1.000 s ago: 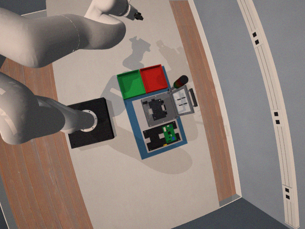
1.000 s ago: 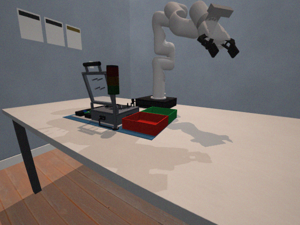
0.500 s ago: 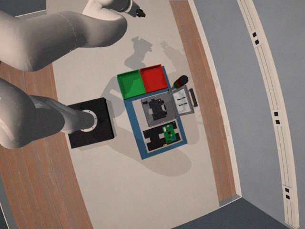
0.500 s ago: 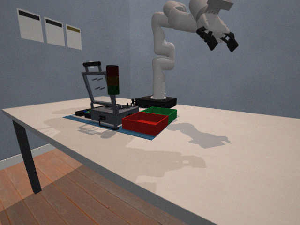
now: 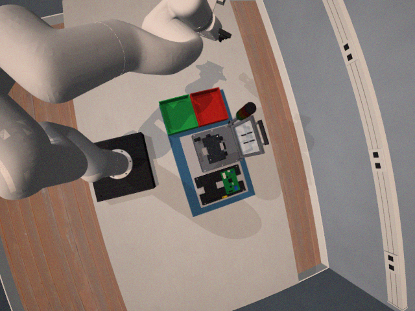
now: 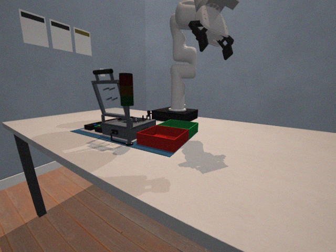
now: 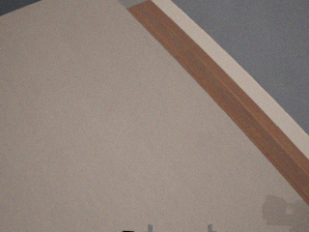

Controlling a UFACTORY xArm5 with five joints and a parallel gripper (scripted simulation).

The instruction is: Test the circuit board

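Now: the green circuit board 3 cm ahead of my hand, 54 cm to the right of it and 30 cm below it. Also, from my hand: black block 8 cm behind, 33 cm to the right, 24 cm below; red bin 1 cm ahead, 18 cm to the right, 31 cm below; green bin 14 cm behind, 19 cm to the right, 31 cm below.
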